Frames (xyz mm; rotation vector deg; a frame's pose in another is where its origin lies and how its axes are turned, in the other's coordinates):
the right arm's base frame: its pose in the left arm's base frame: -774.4 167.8 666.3 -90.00 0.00 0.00
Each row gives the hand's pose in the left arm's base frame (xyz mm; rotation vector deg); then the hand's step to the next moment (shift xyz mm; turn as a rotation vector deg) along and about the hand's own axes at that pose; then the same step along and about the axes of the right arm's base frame.
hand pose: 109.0 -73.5 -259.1 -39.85 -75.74 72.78
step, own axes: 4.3 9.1 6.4 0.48 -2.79 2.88
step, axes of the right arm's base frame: -9.4 5.9 4.5 -2.06 -3.32 -1.03
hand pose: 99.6 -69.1 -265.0 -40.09 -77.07 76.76
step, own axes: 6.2 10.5 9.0 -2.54 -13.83 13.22
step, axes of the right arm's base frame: -12.8 6.5 4.9 -7.92 -14.92 -9.34
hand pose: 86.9 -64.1 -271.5 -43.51 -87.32 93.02
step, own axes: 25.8 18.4 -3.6 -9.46 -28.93 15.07
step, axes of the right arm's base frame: -13.0 16.6 23.9 -3.81 -29.53 -16.34
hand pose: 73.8 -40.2 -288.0 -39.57 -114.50 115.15
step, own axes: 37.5 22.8 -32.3 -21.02 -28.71 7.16
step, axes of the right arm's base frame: -13.3 27.6 45.1 9.97 -31.57 -14.87
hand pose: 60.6 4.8 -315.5 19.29 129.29 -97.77
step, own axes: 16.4 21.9 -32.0 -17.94 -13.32 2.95
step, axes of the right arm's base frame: -10.3 17.4 36.9 12.21 -17.74 -6.63
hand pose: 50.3 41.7 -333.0 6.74 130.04 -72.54
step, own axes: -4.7 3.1 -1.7 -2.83 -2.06 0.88
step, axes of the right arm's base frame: 4.3 -0.6 3.9 2.11 -2.59 -1.36
